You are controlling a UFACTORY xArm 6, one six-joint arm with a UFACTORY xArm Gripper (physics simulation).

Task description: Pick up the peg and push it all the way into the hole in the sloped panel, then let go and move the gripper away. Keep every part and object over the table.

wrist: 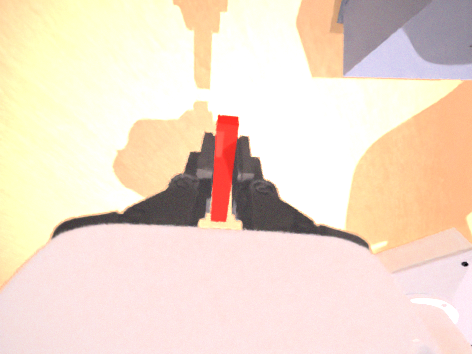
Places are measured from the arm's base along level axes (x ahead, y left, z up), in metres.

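Pixels of known places: gripper, between the fingertips: [224,154].
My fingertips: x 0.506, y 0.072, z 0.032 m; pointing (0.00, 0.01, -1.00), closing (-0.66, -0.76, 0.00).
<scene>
Behind a point stands the place of what it marks.
The red peg [225,160] @(y 0.071, x 0.506, z 0.039 m) is a long thin square bar in the middle of the wrist view. My gripper [224,154] @(y 0.072, x 0.506, z 0.032 m) is shut on it, with a dark finger along each side, and the peg's far end sticks out a little past the fingertips. The peg is held above the table [60,90] @(y 0.203, x 0.610, z -0.074 m), and shadows of the arm and gripper fall on the table ahead and to the left. A blue-grey block [430,45] @(y -0.064, x 0.482, z 0.001 m), which looks like part of the sloped panel, shows at the upper right, apart from the peg. Its hole cannot be made out.
The blue-grey block's near edge runs along the upper right of the wrist view. A white piece of the robot's own body or base [435,275] @(y -0.056, x 0.089, z -0.023 m) shows at the lower right. The pale gripper housing covers the bottom of the view.
</scene>
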